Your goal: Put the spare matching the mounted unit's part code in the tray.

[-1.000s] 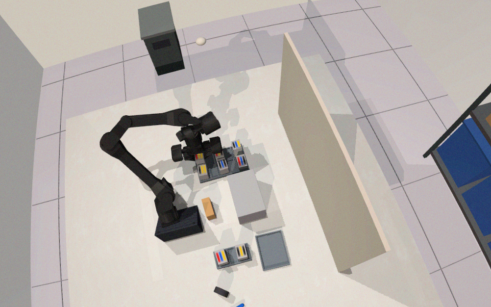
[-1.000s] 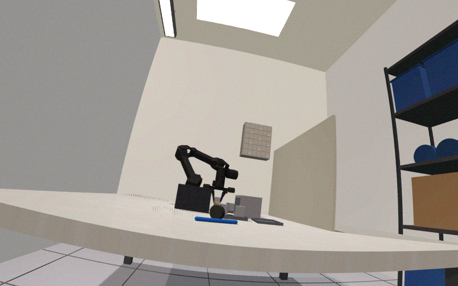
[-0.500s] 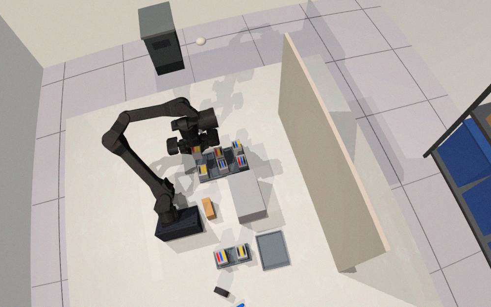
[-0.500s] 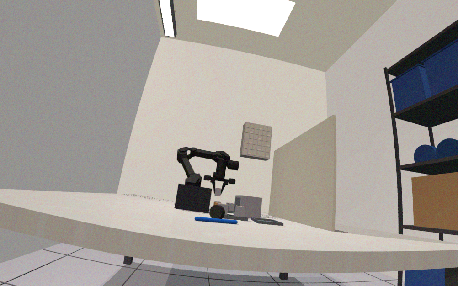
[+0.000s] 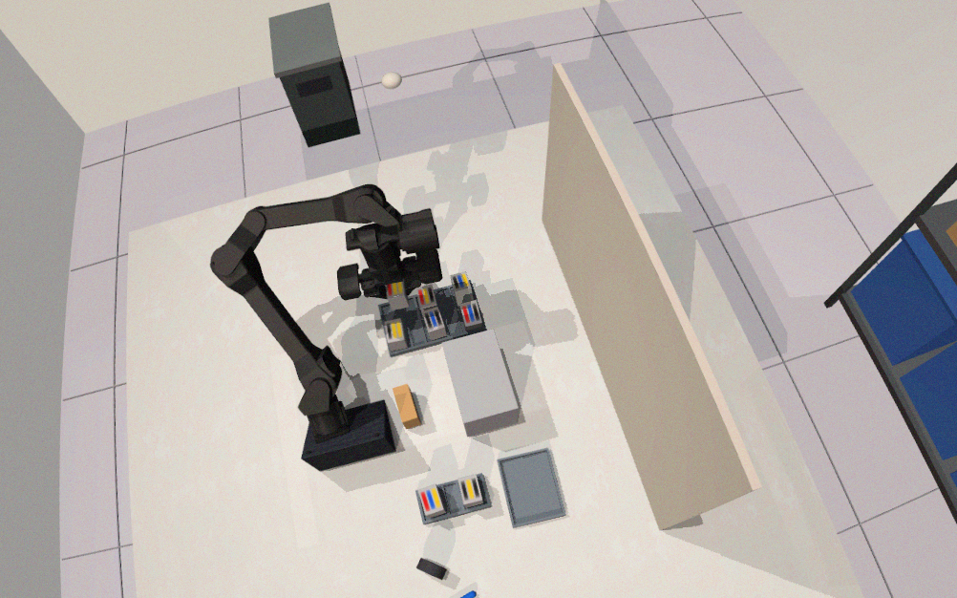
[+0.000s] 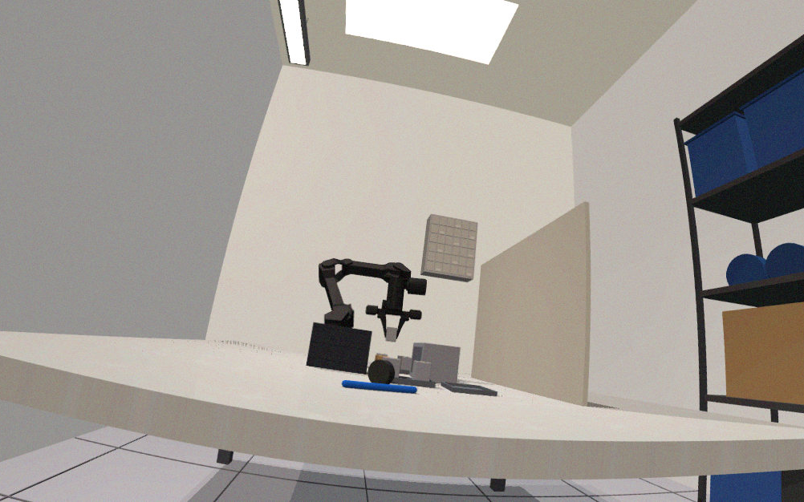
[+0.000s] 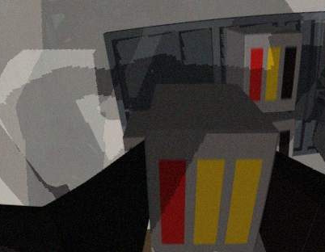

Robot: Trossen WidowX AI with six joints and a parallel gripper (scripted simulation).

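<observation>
My gripper tip is now 80 mm short of the grey tray, 420 mm to the left of it and 100 mm above it. From my gripper tip the other things lie so: grey spare block: 20 mm above; then brown block: 70 mm behind, 190 mm to the right, 80 mm below; then grey mounted unit: 80 mm ahead, 200 mm to the right, 60 mm below.
</observation>
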